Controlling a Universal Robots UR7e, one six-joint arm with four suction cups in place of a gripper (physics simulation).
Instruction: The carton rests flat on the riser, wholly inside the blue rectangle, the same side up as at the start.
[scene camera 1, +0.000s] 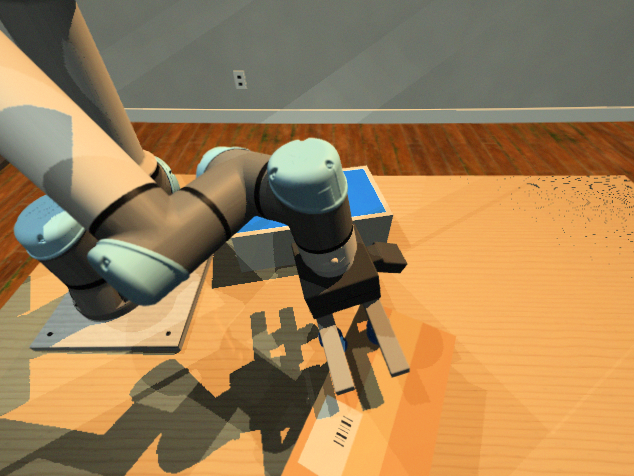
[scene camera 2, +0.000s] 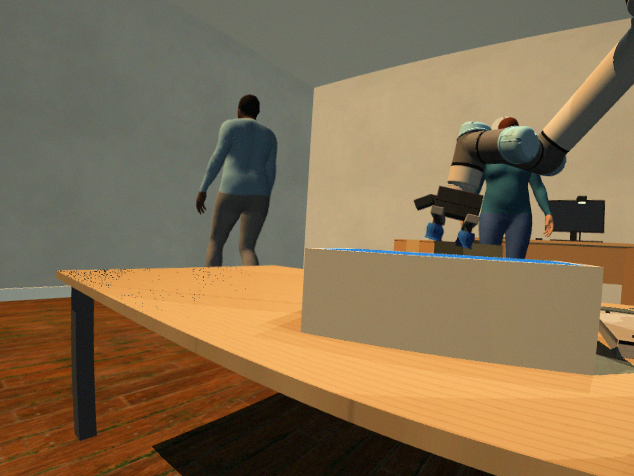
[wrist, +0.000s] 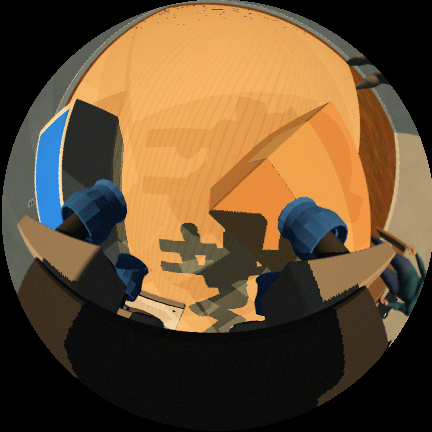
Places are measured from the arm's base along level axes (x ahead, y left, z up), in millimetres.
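Pixels of known places: hand, tool point: (scene camera 2: 447, 243) (wrist: 199, 249).
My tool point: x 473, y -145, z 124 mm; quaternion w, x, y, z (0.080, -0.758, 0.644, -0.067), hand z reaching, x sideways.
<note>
For each thing: its top centre in the pictures, then the offset to it from my tool point.
- orange carton, top centre: (scene camera 1: 376, 409) (wrist: 341, 254) (scene camera 2: 450, 242) dx +19, dy -165, dz +6 mm
- riser, top centre: (scene camera 2: 443, 255) (scene camera 1: 307, 197) (wrist: 46, 211) dx -47, dy +306, dz -22 mm
- blue rectangle, top centre: (scene camera 2: 443, 255) (scene camera 1: 307, 197) (wrist: 46, 211) dx -47, dy +306, dz -22 mm
The orange carton (scene camera 1: 425, 399) (scene camera 2: 409, 245) (wrist: 310, 155) lies flat on the table, label side up, partly cut off at the bottom of scene camera 1. My gripper (scene camera 1: 353, 335) (scene camera 2: 449, 235) (wrist: 205, 235) is tilted and low at the carton's end nearest the riser. The two cups at the right of the wrist view are shut on the carton's top near that end; their rims are partly hidden. The other two hang past its end. The riser (scene camera 1: 266, 251) (scene camera 2: 450, 307) (wrist: 90, 140) stands apart, with the blue rectangle (scene camera 1: 366, 192) (wrist: 50, 170) on top.
The arm's base plate (scene camera 1: 163, 327) is on the table left of the gripper in scene camera 1. Behind the table in scene camera 2 are a person in a green top (scene camera 2: 506, 194), a person in light blue (scene camera 2: 245, 158) and a desk with a monitor (scene camera 2: 578, 215).
</note>
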